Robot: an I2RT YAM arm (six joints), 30 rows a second.
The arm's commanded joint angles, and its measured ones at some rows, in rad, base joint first. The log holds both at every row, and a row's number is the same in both.
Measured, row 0: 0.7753, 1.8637, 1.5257, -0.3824, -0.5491, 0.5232
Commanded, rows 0 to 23: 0.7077, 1.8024, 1.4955, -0.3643, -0.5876, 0.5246; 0.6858, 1.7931, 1.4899, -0.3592, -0.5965, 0.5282; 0.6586, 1.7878, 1.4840, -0.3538, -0.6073, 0.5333; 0.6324, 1.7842, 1.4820, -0.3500, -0.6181, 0.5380; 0.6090, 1.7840, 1.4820, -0.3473, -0.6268, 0.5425; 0.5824, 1.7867, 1.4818, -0.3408, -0.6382, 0.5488; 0.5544, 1.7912, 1.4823, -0.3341, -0.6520, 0.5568; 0.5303, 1.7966, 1.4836, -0.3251, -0.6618, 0.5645; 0.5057, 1.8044, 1.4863, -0.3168, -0.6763, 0.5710; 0.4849, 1.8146, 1.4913, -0.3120, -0.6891, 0.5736; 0.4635, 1.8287, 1.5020, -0.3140, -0.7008, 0.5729; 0.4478, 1.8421, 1.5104, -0.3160, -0.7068, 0.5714; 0.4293, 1.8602, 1.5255, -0.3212, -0.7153, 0.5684; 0.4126, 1.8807, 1.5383, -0.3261, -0.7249, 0.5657; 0.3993, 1.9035, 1.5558, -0.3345, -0.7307, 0.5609; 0.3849, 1.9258, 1.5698, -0.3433, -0.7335, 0.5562; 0.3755, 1.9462, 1.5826, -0.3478, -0.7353, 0.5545; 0.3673, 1.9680, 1.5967, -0.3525, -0.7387, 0.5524; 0.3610, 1.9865, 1.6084, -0.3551, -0.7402, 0.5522; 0.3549, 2.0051, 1.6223, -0.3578, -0.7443, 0.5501; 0.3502, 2.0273, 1.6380, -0.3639, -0.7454, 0.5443; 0.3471, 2.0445, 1.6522, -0.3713, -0.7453, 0.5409; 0.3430, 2.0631, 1.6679, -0.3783, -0.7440, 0.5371; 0.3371, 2.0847, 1.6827, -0.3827, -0.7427, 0.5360
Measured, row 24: 0.3477, 2.0464, 1.6291, -0.3538, -0.7200, 0.5579
